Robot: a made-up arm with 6 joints.
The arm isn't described. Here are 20 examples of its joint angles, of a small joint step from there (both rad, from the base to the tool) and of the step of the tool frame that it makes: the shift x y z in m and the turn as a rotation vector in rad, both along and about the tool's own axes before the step.
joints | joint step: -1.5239 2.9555 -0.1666 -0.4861 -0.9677 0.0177 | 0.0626 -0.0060 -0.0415 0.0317 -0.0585 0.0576
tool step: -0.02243 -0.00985 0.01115 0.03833 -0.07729 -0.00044
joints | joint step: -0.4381 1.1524 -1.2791 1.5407 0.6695 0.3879 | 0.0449 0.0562 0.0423 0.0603 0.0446 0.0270
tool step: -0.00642 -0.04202 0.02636 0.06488 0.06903 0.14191
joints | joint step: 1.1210 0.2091 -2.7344 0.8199 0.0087 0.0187 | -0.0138 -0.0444 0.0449 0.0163 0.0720 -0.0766
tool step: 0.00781 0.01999 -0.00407 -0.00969 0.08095 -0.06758
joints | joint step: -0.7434 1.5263 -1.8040 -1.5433 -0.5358 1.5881 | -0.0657 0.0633 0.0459 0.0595 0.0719 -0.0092
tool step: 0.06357 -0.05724 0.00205 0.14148 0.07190 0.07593
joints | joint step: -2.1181 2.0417 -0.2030 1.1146 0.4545 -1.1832 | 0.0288 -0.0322 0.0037 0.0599 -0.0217 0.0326
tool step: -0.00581 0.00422 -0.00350 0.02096 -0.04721 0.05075
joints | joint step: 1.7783 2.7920 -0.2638 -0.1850 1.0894 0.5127 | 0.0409 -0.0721 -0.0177 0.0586 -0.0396 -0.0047
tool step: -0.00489 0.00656 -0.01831 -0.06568 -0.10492 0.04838
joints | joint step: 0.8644 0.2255 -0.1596 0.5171 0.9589 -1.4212 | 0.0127 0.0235 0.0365 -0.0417 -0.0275 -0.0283
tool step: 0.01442 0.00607 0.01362 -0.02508 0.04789 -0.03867
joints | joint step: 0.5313 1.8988 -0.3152 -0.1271 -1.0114 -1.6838 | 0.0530 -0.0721 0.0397 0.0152 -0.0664 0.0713
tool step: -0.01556 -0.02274 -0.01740 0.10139 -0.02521 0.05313
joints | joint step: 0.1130 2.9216 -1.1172 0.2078 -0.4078 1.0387 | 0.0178 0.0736 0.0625 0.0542 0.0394 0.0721
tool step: 0.03116 -0.07428 0.00517 0.17254 0.04031 0.09252
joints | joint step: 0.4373 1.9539 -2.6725 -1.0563 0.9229 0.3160 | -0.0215 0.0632 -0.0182 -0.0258 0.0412 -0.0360
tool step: 0.03112 0.02017 0.02670 0.03606 0.06864 -0.08605
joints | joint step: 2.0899 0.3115 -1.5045 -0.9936 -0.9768 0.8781 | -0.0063 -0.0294 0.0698 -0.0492 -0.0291 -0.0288
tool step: 0.01325 0.01838 -0.01133 -0.04662 0.04495 -0.03108
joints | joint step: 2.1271 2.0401 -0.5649 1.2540 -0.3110 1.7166 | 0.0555 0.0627 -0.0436 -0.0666 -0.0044 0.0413
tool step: 0.01375 -0.02398 0.01264 0.01487 0.02124 -0.07859
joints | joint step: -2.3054 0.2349 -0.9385 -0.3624 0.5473 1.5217 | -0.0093 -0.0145 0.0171 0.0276 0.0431 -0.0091
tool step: 0.00372 -0.01147 -0.00305 0.04734 0.00943 0.01143
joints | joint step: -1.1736 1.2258 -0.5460 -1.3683 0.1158 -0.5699 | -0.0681 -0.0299 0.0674 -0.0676 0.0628 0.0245
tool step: 0.02090 0.04024 -0.00601 -0.08527 0.09302 -0.00777
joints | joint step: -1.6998 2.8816 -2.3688 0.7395 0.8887 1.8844 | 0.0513 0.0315 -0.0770 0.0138 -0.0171 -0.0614
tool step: 0.03436 -0.01993 0.01843 -0.00742 0.04058 -0.11593
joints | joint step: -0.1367 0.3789 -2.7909 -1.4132 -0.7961 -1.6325 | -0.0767 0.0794 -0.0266 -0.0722 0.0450 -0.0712
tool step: -0.07547 -0.03210 0.02955 0.02068 -0.12500 -0.11503
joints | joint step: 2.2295 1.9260 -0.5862 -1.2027 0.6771 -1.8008 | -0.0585 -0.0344 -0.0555 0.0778 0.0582 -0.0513
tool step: 0.02232 0.02859 -0.00477 -0.03594 -0.02681 0.10842
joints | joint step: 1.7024 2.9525 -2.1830 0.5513 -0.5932 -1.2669 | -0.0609 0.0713 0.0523 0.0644 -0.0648 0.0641
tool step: 0.10194 0.01419 -0.00805 0.03558 0.14368 0.08776
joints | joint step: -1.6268 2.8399 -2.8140 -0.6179 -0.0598 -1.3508 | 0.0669 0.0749 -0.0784 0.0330 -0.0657 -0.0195
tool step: -0.06811 -0.00806 -0.00040 0.09368 -0.07053 0.02249
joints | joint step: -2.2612 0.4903 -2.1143 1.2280 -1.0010 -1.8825 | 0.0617 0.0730 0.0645 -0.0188 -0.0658 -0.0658
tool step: 0.08245 0.04413 0.00522 -0.01388 0.10511 -0.15600
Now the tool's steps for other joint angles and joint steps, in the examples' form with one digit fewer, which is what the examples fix.
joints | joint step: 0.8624 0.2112 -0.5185 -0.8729 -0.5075 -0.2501 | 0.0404 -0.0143 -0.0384 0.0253 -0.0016 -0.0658
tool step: -0.0153 -0.0228 -0.0009 0.0507 -0.0518 -0.0370
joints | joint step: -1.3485 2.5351 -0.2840 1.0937 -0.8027 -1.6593 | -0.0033 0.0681 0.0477 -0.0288 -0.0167 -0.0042
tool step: 0.0260 0.0255 0.0027 -0.0442 0.0469 -0.0955
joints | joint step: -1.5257 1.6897 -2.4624 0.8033 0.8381 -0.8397 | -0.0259 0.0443 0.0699 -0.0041 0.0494 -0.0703
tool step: 0.0678 -0.0157 0.0302 -0.0384 0.1347 -0.0131
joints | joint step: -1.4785 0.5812 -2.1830 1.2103 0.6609 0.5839 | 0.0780 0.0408 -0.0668 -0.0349 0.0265 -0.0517
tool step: -0.0248 0.0082 -0.0089 -0.0320 0.0288 -0.0313
